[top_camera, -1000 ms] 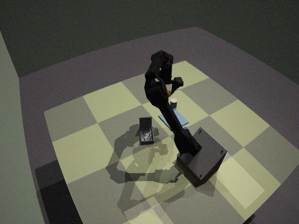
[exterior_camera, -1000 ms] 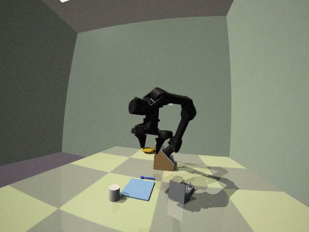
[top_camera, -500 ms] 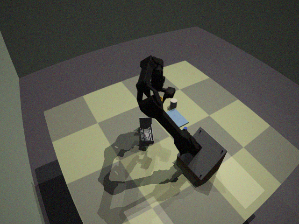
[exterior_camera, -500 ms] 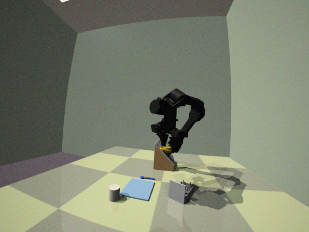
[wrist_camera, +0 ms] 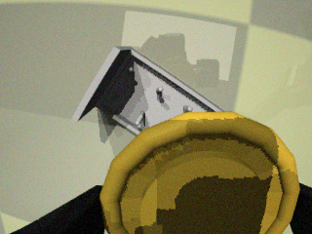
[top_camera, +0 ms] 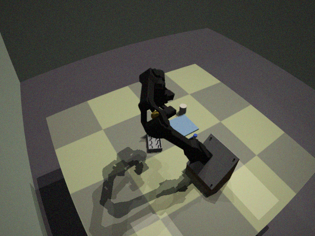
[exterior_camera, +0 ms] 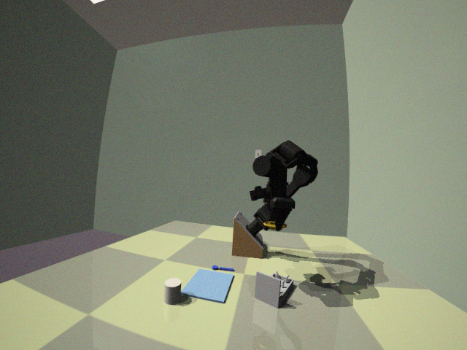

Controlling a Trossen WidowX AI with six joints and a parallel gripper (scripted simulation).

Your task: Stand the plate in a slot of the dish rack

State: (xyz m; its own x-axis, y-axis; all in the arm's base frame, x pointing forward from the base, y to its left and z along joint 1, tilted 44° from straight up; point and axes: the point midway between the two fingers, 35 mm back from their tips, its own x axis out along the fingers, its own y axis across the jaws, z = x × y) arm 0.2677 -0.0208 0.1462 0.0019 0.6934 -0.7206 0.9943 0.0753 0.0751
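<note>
My gripper tip is 2 cm short of the grey dish rack, 1 cm to the right of it and 17 cm above it. Also, from my gripper tip: yellow plate: 1 cm above; then blue mat: 3 cm ahead, 20 cm to the right, 19 cm below; then small blue spoon: 8 cm behind, 18 cm to the right, 19 cm below.
</note>
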